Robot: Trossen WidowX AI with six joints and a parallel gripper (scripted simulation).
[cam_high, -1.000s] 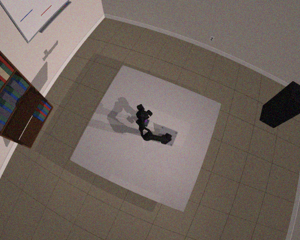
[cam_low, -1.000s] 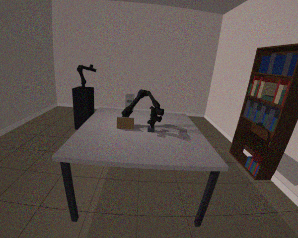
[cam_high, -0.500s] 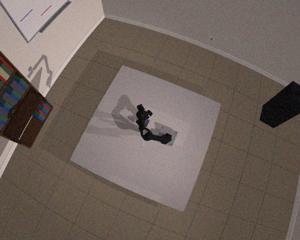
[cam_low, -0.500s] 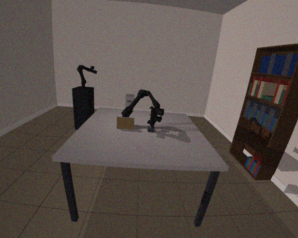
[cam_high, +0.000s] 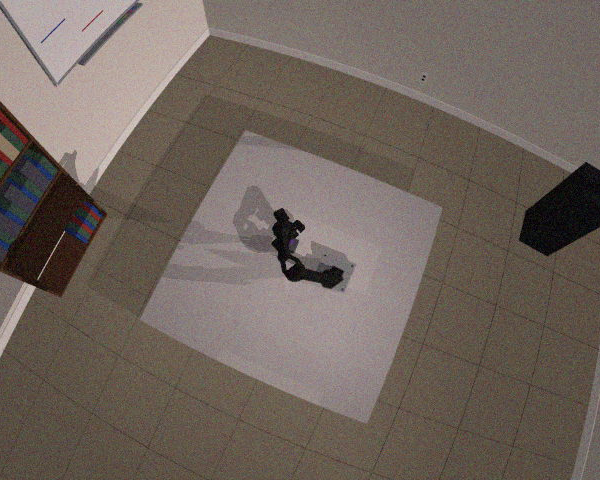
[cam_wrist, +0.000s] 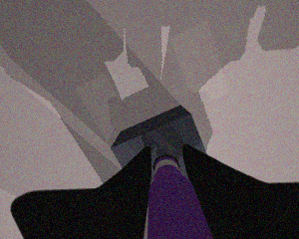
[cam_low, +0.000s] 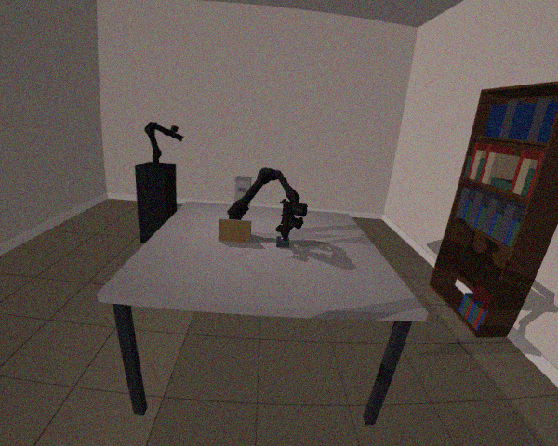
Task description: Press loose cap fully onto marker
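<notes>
My gripper tip is now 2 cm past the purple cap and 5 cm below it. From my gripper tip the other things lie so: holder block: 1 cm behind, 1 cm to the left, 2 cm below.
</notes>
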